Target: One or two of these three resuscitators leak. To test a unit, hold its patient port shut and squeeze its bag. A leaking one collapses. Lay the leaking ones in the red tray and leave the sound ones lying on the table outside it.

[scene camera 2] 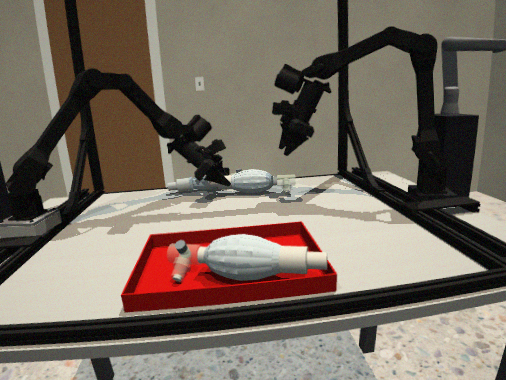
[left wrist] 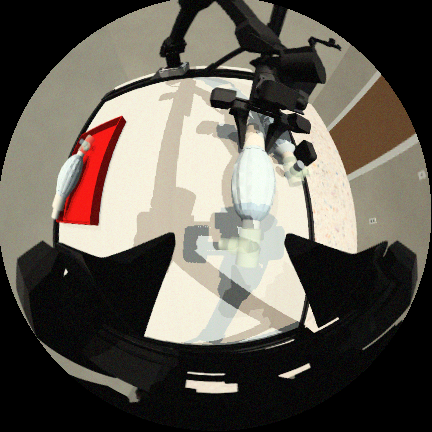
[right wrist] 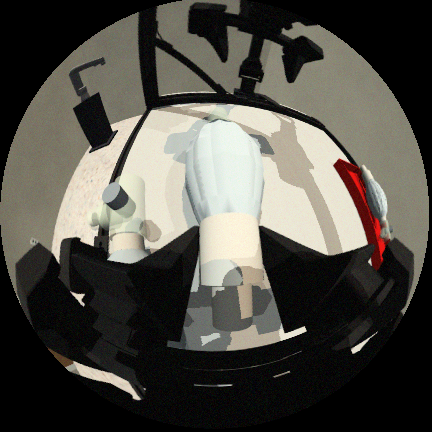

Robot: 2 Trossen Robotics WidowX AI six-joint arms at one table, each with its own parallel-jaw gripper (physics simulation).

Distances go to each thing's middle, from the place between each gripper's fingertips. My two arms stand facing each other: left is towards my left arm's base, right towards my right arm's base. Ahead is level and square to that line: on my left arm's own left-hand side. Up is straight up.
I see my left gripper 380 mm short of the red tray [scene camera 2: 150, 287], 180 mm to the left of it and 120 mm above it.
My right hand is 45 cm short of the red tray, 3 cm to the left of it and 2 cm above it.
